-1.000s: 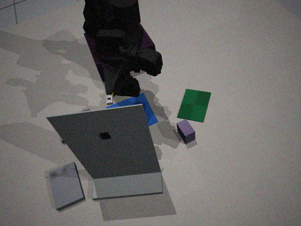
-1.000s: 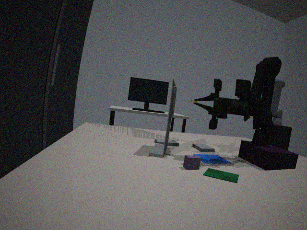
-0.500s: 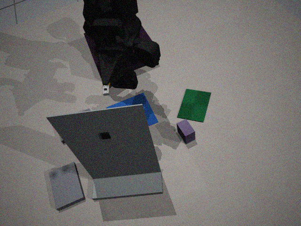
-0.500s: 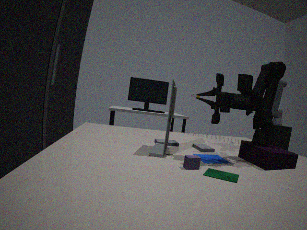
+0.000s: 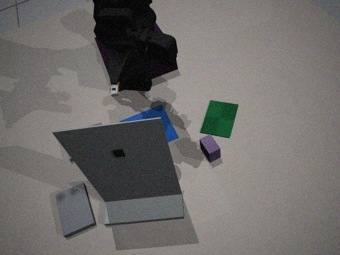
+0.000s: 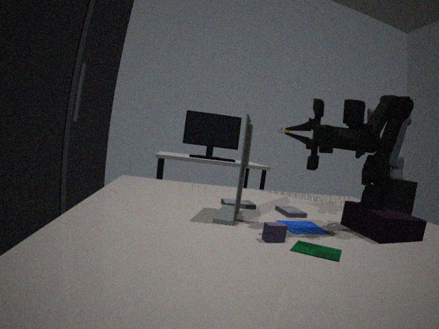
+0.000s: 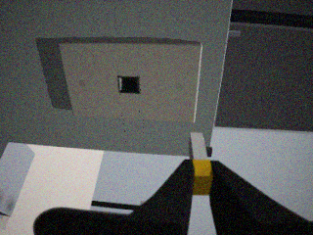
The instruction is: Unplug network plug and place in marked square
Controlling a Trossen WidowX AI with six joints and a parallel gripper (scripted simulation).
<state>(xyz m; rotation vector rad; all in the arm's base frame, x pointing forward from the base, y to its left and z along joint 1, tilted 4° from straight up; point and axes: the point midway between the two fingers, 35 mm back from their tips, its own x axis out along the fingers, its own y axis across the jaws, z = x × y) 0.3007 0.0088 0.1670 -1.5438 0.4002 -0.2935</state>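
Now: the blue marked square 26 cm below my gripper tip, 9 cm behind it and 3 cm to the left of it. From my gripper tip the other things lie so: network plug 1 cm ahead; grey upright panel 13 cm below, 11 cm ahead, 2 cm to the right; purple cube 24 cm below, 15 cm to the left, 3 cm ahead.
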